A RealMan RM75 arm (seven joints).
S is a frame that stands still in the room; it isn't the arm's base.
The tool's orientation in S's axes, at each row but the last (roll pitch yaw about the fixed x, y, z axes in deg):
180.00, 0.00, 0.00
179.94, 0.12, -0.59
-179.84, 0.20, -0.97
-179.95, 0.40, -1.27
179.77, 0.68, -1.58
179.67, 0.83, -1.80
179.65, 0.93, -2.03
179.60, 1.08, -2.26
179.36, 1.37, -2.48
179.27, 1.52, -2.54
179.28, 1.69, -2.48
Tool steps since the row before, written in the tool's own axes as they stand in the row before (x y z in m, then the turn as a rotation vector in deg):
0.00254, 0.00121, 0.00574, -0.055, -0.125, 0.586
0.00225, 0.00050, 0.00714, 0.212, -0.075, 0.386
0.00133, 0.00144, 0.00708, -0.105, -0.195, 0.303
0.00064, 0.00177, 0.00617, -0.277, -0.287, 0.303
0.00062, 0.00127, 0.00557, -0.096, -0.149, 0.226
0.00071, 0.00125, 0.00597, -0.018, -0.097, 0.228
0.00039, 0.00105, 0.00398, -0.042, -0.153, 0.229
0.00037, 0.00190, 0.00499, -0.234, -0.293, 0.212
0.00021, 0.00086, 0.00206, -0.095, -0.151, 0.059
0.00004, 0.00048, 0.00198, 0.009, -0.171, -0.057
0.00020, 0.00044, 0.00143, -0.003, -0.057, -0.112
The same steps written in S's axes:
0.00254, -0.00121, -0.00574, -0.055, 0.125, -0.586
0.00223, -0.00053, -0.00714, 0.212, 0.072, -0.387
0.00128, -0.00144, -0.00709, -0.103, 0.198, -0.302
0.00056, -0.00178, -0.00618, -0.273, 0.293, -0.301
0.00052, -0.00131, -0.00557, -0.095, 0.151, -0.225
0.00058, -0.00130, -0.00597, -0.018, 0.096, -0.228
0.00029, -0.00109, -0.00398, -0.040, 0.153, -0.229
0.00020, -0.00194, -0.00498, -0.226, 0.301, -0.210
0.00012, -0.00089, -0.00205, -0.090, 0.154, -0.058
-0.00003, -0.00050, -0.00197, 0.018, 0.171, 0.055
0.00014, -0.00046, -0.00143, 0.003, 0.058, 0.111

